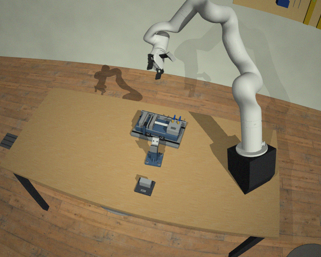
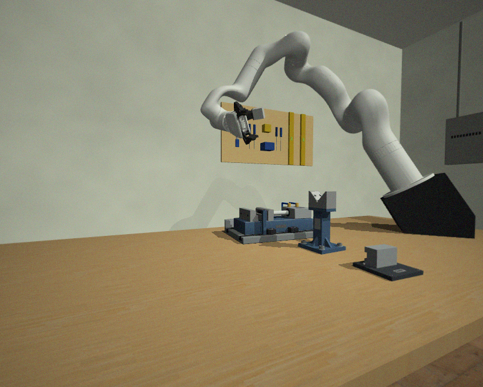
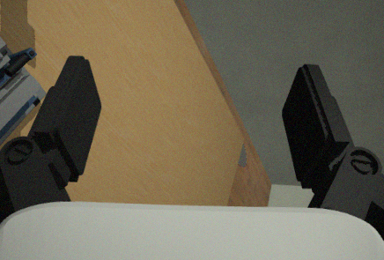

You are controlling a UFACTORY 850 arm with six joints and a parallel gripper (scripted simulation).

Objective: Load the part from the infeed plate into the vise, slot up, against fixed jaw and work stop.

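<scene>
My hand is 120 mm past the grey block, 440 mm to the right of it and 370 mm above it. The rest, counted from my hand: grey fixed jaw (40 mm ahead, 60 mm to the left, 320 mm below); white cylinder rod (80 mm behind, 60 mm to the left, 320 mm below); black work stop rod (10 mm ahead, 110 mm to the left, 300 mm below).
</scene>
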